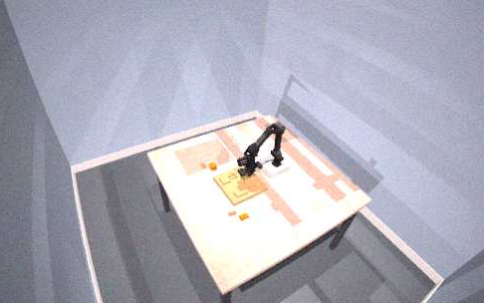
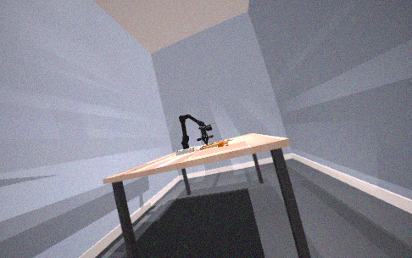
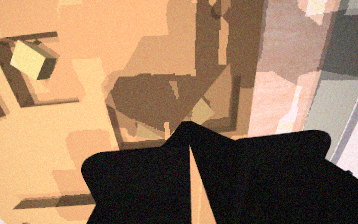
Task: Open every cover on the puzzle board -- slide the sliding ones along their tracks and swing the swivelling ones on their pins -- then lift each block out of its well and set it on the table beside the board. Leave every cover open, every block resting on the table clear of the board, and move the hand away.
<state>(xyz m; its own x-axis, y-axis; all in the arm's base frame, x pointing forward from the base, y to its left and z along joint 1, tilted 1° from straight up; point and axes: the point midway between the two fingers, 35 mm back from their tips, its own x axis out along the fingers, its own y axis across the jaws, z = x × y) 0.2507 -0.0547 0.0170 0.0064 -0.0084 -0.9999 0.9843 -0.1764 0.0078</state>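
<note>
The tan puzzle board is 90 mm ahead of my gripper tip. The rest, counted from my gripper tip: orange bit 270 mm ahead, 230 mm to the left, 20 mm below.
</note>
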